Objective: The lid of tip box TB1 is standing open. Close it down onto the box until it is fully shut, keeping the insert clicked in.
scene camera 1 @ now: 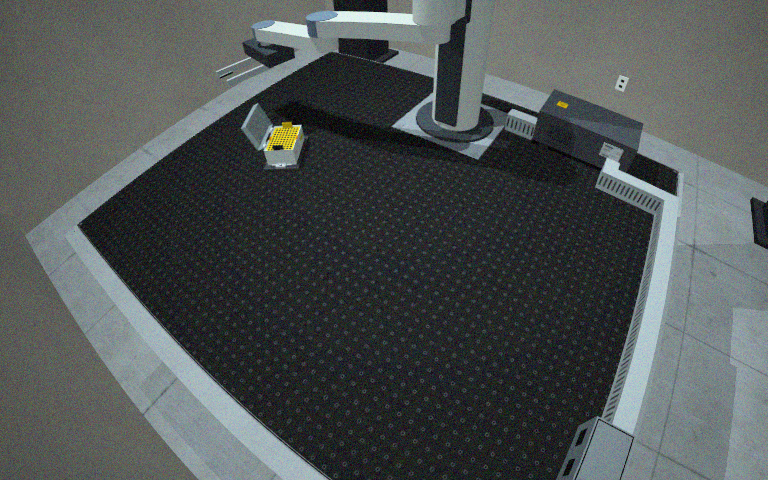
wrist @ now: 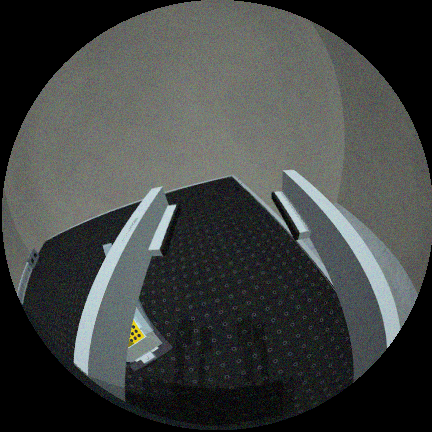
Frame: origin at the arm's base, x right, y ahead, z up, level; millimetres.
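Seen in the pictures: gripper, fingertip midpoint: (scene camera 1: 222, 79) (wrist: 223, 189); arm's base, origin of the base link: (scene camera 1: 454, 123).
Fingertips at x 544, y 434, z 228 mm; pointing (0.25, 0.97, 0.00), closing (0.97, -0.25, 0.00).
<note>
Offsets run from my fingertips to a thing's top centre. "spot": to the spot under its first point.
Tip box TB1 @(dx -210, dy -13, dz -149 mm) (scene camera 1: 281, 157) (wrist: 148, 345) stands on the black mat at the upper left in the scene view. Its grey lid @(spot: dx -147, dy +21, dz -118 mm) (scene camera 1: 257, 127) stands open, tilted up and back on the box's left side. The yellow perforated insert @(dx -210, dy -13, dz -141 mm) (scene camera 1: 284, 137) (wrist: 135, 334) lies in the box top and looks level; whether it is clicked in cannot be told. In the wrist view, the left finger hides most of the box and insert. My gripper (scene camera 1: 223, 76) (wrist: 223, 189) is shut and empty, with a gap between its pads. It hangs above and beyond the box, apart from the lid.
The arm's white column (scene camera 1: 459, 84) stands behind, to the right of the box. A dark grey cabinet @(spot: dx -945, dy -484, dz -100 mm) (scene camera 1: 589, 127) and slotted white ducts @(spot: dx -1112, dy -384, dz -180 mm) (scene camera 1: 628, 191) line the mat's right side. A grey case @(spot: dx -1204, dy +306, dz -140 mm) (scene camera 1: 603, 452) is at the lower right. A pale border (scene camera 1: 135, 322) surrounds the mat.
</note>
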